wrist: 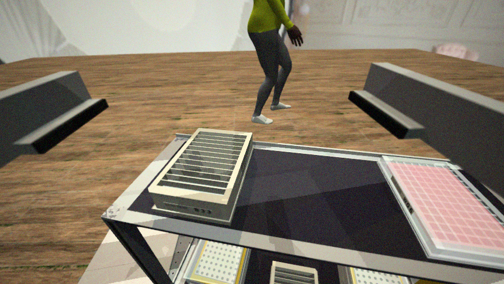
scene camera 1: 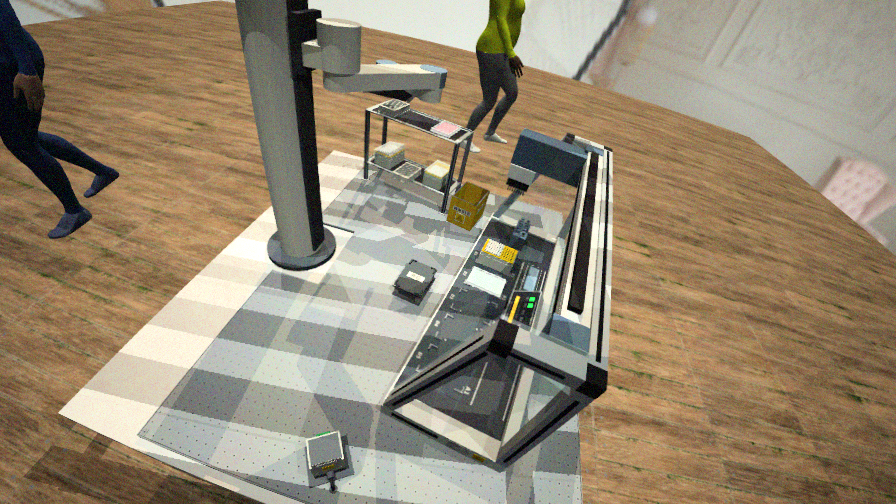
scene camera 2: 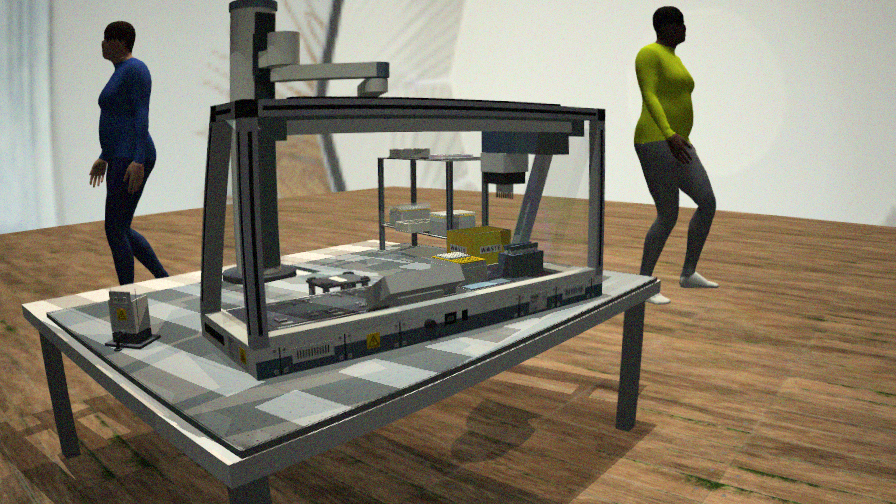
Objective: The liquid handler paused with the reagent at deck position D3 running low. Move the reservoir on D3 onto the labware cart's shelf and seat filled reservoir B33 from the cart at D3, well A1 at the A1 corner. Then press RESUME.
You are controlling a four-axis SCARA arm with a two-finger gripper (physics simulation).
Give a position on a pink plate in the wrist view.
450, 218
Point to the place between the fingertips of my gripper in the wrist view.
229, 84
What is my gripper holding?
Nothing.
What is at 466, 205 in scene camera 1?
A yellow waste bin.
